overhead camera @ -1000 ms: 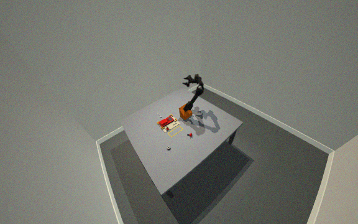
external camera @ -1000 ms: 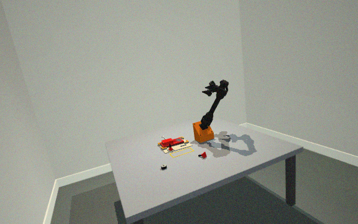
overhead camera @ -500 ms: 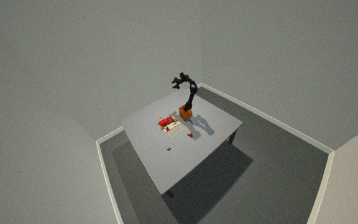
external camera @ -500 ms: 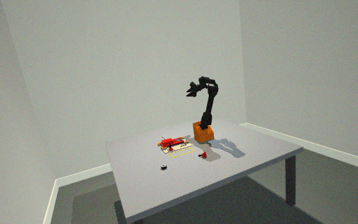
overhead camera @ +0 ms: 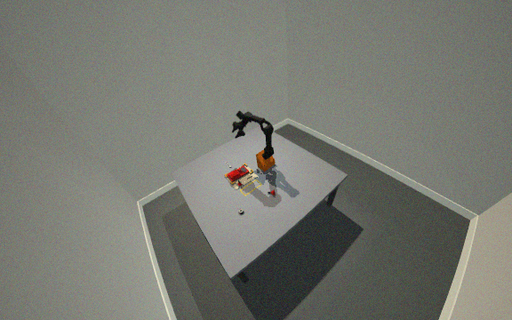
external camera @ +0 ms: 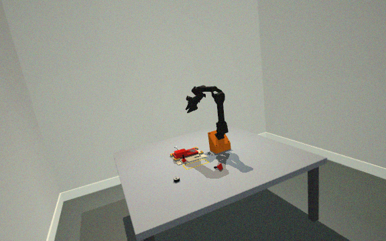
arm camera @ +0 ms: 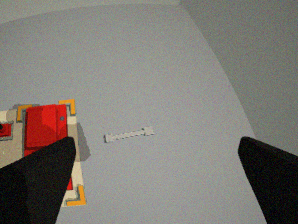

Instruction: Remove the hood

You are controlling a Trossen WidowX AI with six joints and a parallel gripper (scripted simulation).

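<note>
The red hood lies 300 mm below my gripper tip, 180 mm ahead of it and 130 mm to the left of it. Round my gripper tip: black wheel: 480 mm to the left, 400 mm ahead, 330 mm below; then thin white piece: 330 mm below, 120 mm ahead, 60 mm to the right.
</note>
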